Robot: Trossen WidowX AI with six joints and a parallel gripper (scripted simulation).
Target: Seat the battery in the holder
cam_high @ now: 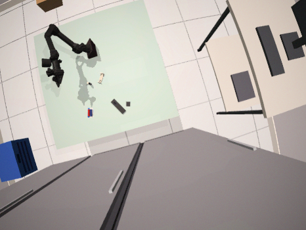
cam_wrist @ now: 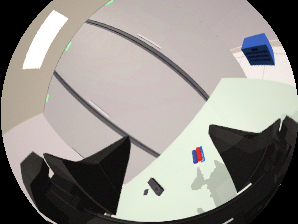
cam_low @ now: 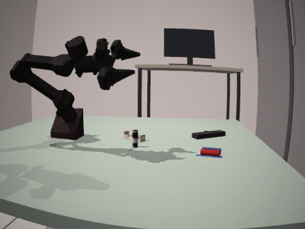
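Now: the battery 260 mm below my gripper tip, 140 mm to the left of it and 40 mm behind it. From my gripper tip the other things lie so: black bar (370 mm to the left, 280 mm below, 240 mm ahead).
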